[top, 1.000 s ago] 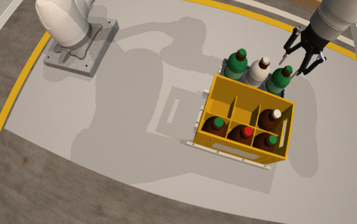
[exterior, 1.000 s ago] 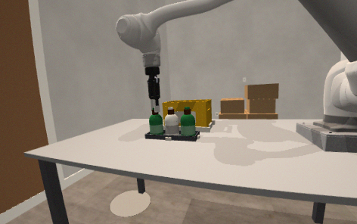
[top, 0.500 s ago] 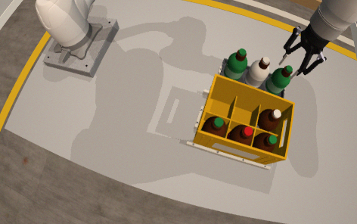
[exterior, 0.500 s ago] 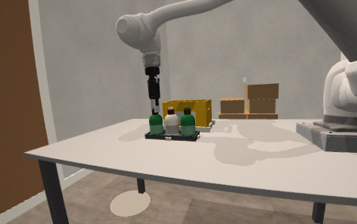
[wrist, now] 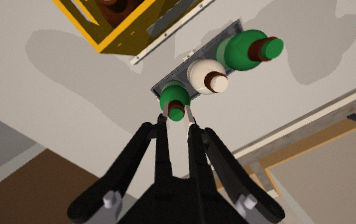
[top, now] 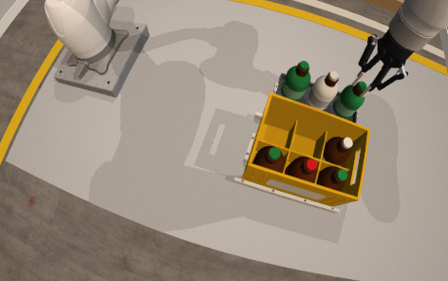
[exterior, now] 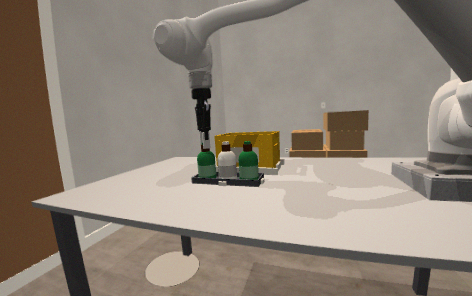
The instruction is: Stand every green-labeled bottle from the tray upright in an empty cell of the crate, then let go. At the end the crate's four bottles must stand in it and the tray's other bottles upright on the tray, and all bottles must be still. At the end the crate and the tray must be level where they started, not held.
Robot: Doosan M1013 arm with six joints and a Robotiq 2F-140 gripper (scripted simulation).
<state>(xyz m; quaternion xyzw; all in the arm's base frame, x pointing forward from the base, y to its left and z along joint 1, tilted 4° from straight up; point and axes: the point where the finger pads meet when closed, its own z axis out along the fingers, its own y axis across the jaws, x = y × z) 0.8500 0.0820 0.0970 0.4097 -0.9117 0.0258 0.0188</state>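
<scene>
Now: hand 90 mm past the white-labeled bottle, 10 mm to the left of it and 90 mm above it. Also, from my hand: brown bottle (20 mm behind, 190 mm to the right, 80 mm below); yellow crate (110 mm behind, 230 mm to the right, 90 mm below); dark tray (90 mm behind, 10 mm to the right, 160 mm below).
</scene>
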